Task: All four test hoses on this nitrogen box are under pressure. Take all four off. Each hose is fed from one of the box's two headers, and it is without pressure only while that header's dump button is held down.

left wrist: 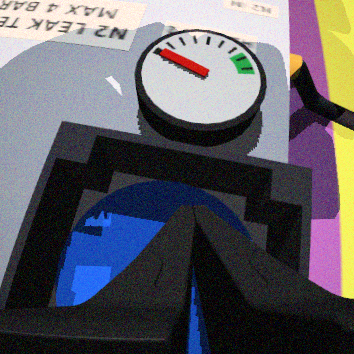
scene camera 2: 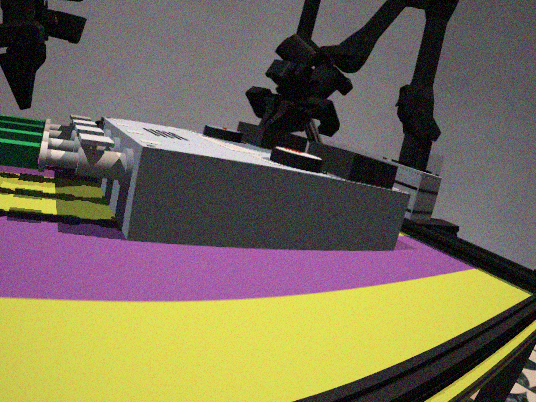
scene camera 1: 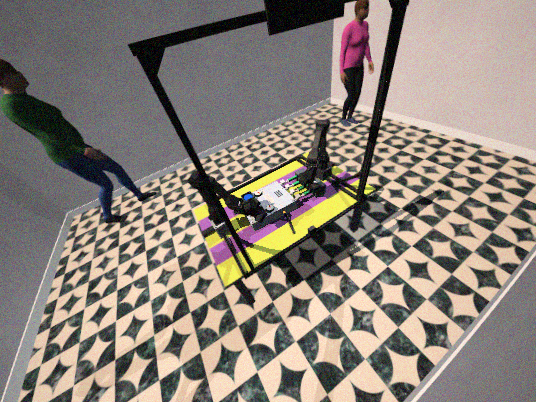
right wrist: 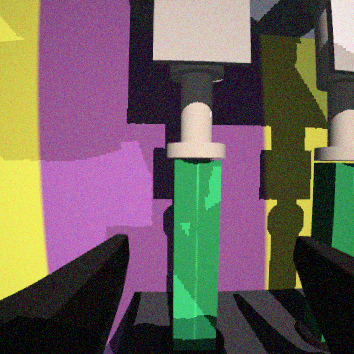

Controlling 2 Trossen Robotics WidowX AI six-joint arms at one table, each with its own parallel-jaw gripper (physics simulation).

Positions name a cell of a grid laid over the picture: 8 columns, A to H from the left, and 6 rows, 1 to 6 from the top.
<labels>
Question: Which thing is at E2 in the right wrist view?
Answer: A port.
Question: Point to a label plate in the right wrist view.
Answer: G6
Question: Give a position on a blue dump button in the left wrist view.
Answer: At C4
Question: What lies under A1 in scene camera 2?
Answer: My right gripper.
</labels>
